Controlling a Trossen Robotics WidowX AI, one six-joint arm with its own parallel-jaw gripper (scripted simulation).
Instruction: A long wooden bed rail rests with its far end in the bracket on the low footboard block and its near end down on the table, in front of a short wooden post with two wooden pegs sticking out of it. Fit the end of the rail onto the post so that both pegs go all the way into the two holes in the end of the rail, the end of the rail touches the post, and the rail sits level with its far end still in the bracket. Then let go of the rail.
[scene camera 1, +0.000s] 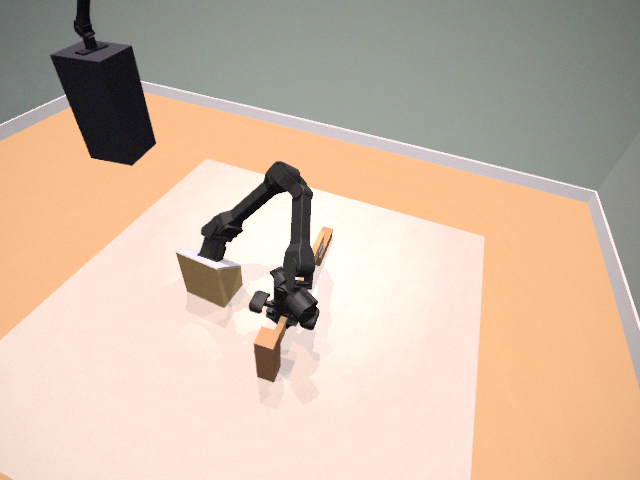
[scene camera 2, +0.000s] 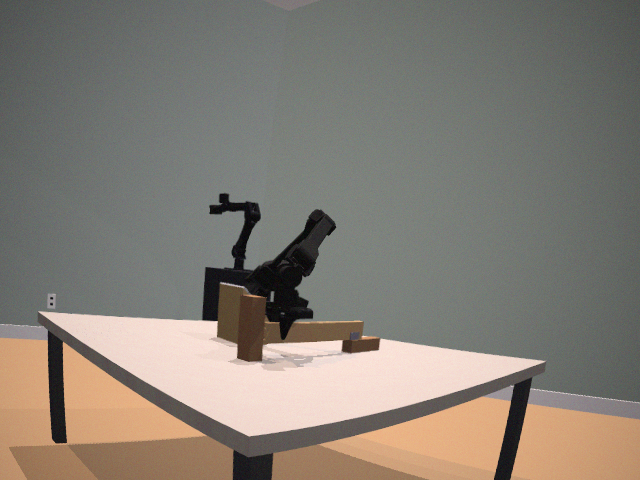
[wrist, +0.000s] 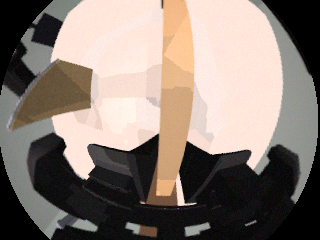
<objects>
my gripper: scene camera 1; scene camera 2; wrist 167, 137
same spot on my gripper: (scene camera 1: 273, 317) = (scene camera 2: 271, 314)
</objects>
